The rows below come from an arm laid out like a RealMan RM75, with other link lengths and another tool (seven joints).
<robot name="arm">
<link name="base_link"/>
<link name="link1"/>
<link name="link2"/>
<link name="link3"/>
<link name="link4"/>
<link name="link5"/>
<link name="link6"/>
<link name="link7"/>
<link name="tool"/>
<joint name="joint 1" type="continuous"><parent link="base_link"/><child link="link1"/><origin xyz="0 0 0.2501" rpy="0 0 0"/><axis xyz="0 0 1"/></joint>
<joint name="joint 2" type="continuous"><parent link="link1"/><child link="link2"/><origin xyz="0 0 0" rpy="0 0 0"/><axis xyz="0 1 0"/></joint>
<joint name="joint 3" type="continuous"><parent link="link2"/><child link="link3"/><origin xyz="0 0 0.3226" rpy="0 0 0"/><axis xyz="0 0 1"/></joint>
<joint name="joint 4" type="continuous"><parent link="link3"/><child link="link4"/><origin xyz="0 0 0" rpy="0 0 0"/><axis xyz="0 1 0"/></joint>
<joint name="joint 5" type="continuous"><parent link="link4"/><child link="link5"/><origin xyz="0 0 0.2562" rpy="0 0 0"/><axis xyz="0 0 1"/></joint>
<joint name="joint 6" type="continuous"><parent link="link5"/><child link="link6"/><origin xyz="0 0 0" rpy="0 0 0"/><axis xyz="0 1 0"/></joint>
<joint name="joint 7" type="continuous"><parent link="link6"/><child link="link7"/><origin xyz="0 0 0.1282" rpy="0 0 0"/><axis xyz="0 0 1"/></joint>
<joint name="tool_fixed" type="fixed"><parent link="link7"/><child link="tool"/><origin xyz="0.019 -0.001 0.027" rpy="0.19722 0 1.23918"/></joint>
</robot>
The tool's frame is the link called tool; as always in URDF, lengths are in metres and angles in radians. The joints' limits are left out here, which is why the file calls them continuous.
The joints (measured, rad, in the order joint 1, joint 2, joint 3, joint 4, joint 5, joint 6, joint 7), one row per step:
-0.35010 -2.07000 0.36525 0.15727 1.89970 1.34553 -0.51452
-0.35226 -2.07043 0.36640 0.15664 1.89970 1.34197 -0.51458
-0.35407 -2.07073 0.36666 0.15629 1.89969 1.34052 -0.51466
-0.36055 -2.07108 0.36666 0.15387 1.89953 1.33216 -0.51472
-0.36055 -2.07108 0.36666 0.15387 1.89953 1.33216 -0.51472
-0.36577 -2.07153 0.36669 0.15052 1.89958 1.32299 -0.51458
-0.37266 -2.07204 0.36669 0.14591 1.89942 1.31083 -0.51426
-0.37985 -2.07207 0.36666 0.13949 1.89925 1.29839 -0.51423
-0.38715 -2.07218 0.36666 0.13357 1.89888 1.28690 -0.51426
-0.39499 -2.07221 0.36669 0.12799 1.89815 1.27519 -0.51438
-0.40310 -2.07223 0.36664 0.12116 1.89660 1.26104 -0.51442
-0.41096 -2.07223 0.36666 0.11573 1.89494 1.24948 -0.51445
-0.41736 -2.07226 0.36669 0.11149 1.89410 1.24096 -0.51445
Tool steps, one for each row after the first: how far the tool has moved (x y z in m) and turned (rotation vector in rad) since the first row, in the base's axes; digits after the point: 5 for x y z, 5 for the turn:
0.00039 0.00086 -0.00065 -0.00142 0.00180 0.00014
0.00087 0.00160 -0.00098 -0.00192 0.00223 -0.00056
0.00197 0.00437 -0.00204 -0.00308 0.00550 -0.00004
0.00197 0.00437 -0.00204 -0.00308 0.00550 -0.00004
0.00269 0.00646 -0.00343 -0.00488 0.00872 0.00240
0.00363 0.00922 -0.00524 -0.00708 0.01296 0.00571
0.00463 0.01190 -0.00723 -0.01011 0.01620 0.00967
0.00582 0.01463 -0.00909 -0.01282 0.01906 0.01274
0.00711 0.01767 -0.01080 -0.01510 0.02226 0.01550
0.00825 0.02080 -0.01279 -0.01730 0.02588 0.02043
0.00958 0.02390 -0.01434 -0.01877 0.02888 0.02330
0.01082 0.02634 -0.01560 -0.02032 0.03108 0.02469

